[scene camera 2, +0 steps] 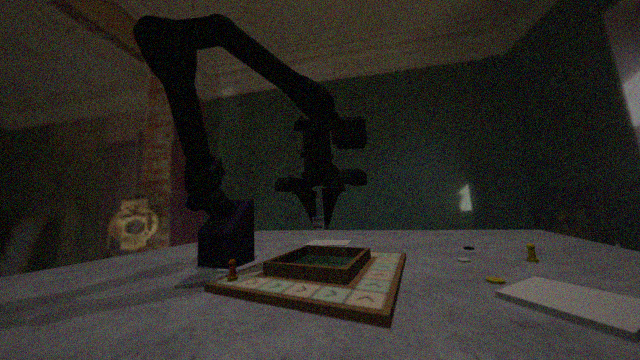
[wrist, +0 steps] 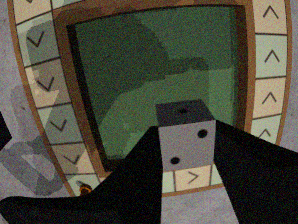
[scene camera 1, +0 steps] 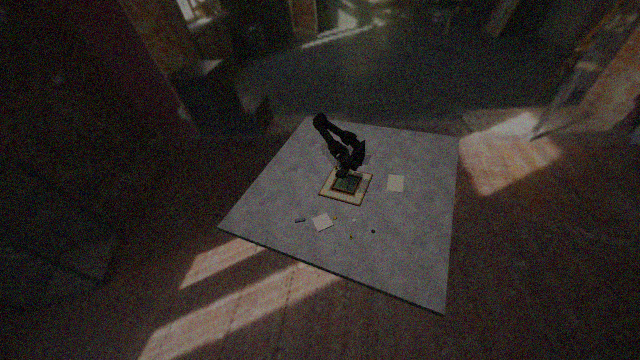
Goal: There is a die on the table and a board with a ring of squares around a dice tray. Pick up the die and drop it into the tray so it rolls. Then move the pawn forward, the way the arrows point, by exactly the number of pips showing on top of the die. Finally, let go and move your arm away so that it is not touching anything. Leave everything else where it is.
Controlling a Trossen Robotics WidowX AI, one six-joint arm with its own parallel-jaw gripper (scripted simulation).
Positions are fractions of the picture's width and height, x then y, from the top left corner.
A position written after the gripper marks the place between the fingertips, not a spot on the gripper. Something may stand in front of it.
Note:
The gripper (scene camera 2: 0.50, 0.62) carries a grey die (wrist: 0.63, 0.59). Further things: a green dice tray (wrist: 0.44, 0.28).
The gripper is seen too in the wrist view (wrist: 0.61, 0.58).

